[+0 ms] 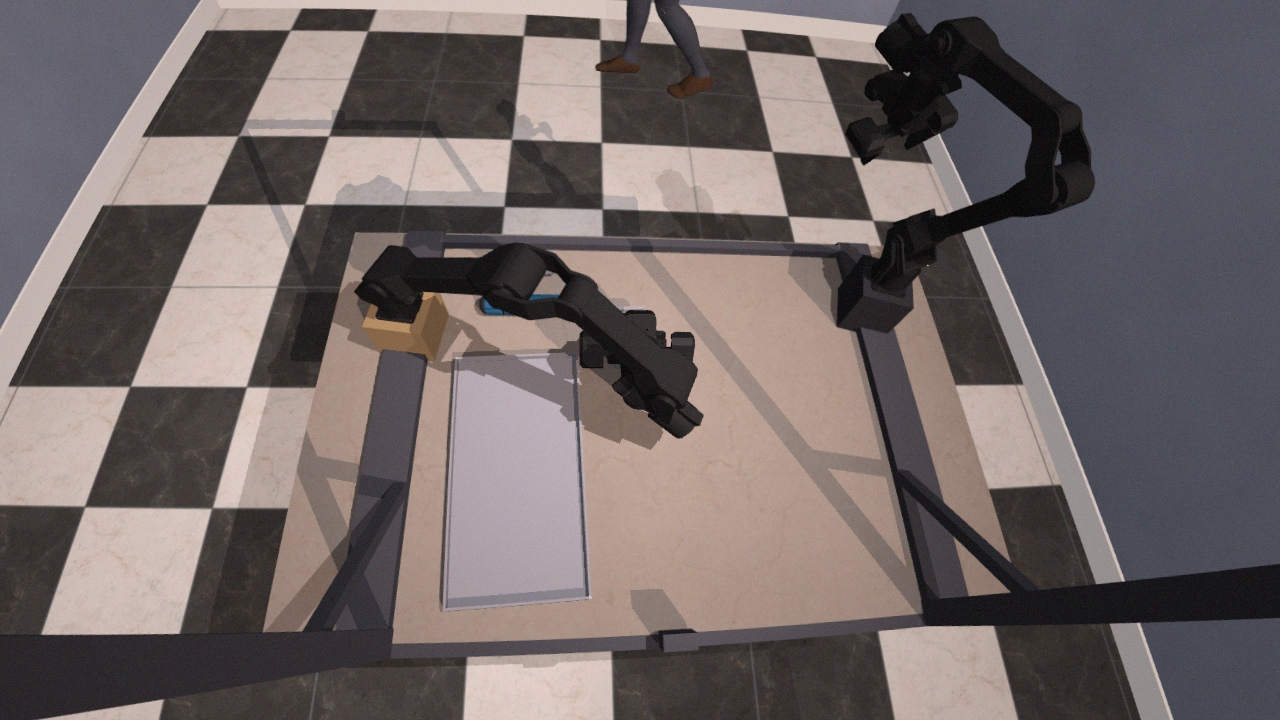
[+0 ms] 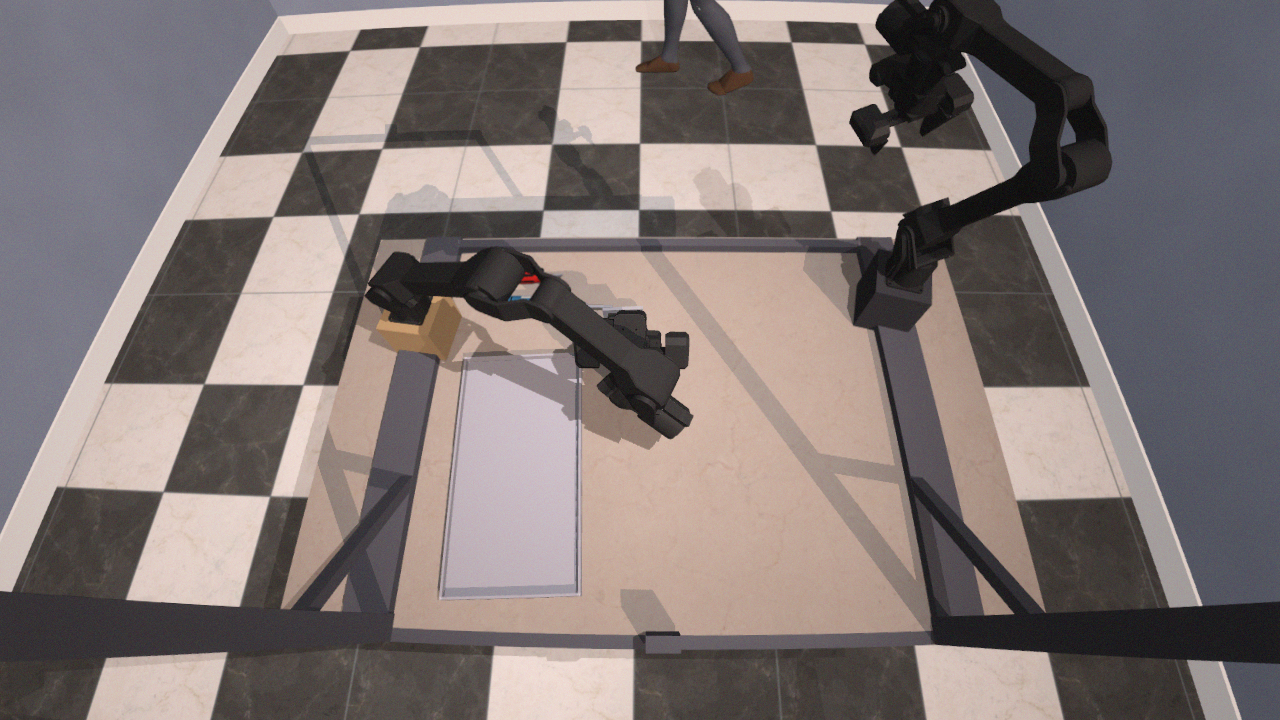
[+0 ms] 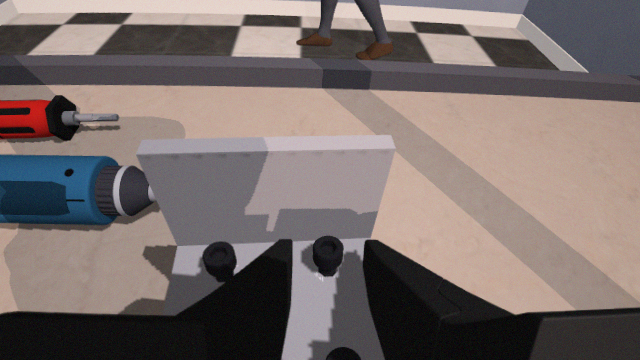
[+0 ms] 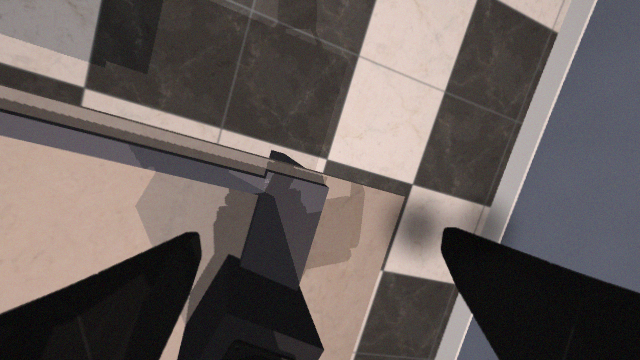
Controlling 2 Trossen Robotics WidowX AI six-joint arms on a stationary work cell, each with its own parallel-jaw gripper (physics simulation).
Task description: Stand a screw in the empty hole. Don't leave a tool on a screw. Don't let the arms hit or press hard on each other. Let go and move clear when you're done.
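Frame: origin at the left arm's base, x ahead, y left, z up, level; centimetres.
Seen in the pictures: left gripper, fingertip midpoint: (image 3: pixel 328 252); right gripper, fingertip midpoint: (image 1: pixel 884 155) (image 2: pixel 897 143) (image 4: pixel 323 240); left arm's base at its link origin: (image 1: pixel 400 305) (image 2: pixel 411 308); right arm's base at its link origin: (image 1: pixel 888 280) (image 2: pixel 904 275).
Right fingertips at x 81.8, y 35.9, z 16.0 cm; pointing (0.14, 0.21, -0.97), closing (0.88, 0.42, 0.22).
Pixels of each thing's top centre, then the offset from my right fingertips to it. "pt": a spot on its surface instead.
- second black screw at its top centre: (image 3: pixel 329 248) dx -41.8, dy -32.5, dz -17.8 cm
- third screw at a spot on its surface: (image 3: pixel 343 354) pt dx -41.2, dy -35.6, dz -17.9 cm
- blue power tool at its top centre: (image 3: pixel 20 165) (image 2: pixel 549 300) dx -59.0, dy -27.5, dz -21.5 cm
- red screwdriver at its top centre: (image 3: pixel 45 102) (image 2: pixel 537 271) dx -63.3, dy -20.3, dz -22.7 cm
- shallow pale tray at its top centre: (image 1: pixel 516 468) (image 2: pixel 515 465) dx -58.0, dy -58.9, dz -24.0 cm
A pale L-shaped bracket (image 3: pixel 325 175) has an upright back wall and a flat base. On its base stand a black screw (image 3: pixel 220 256) at the left, a second black screw (image 3: pixel 327 250) in the middle, and a third screw (image 3: pixel 343 354) partly cut off at the bottom edge. My left gripper (image 3: pixel 328 252) is slightly open, with nothing held; the middle screw's head shows between its fingertips, apart from both. No empty hole can be made out; part of the base is hidden behind the left finger. My right gripper (image 4: pixel 323 240) is wide open and empty, high at the far right.
A blue power tool (image 3: pixel 50 190) (image 1: pixel 493 306) lies left of the bracket, its nose near the wall. A red screwdriver (image 3: pixel 27 118) (image 2: pixel 529 278) lies behind it. A shallow pale tray (image 1: pixel 514 483) (image 2: pixel 510 483) lies in front of the left arm. Dark frame bars edge the table.
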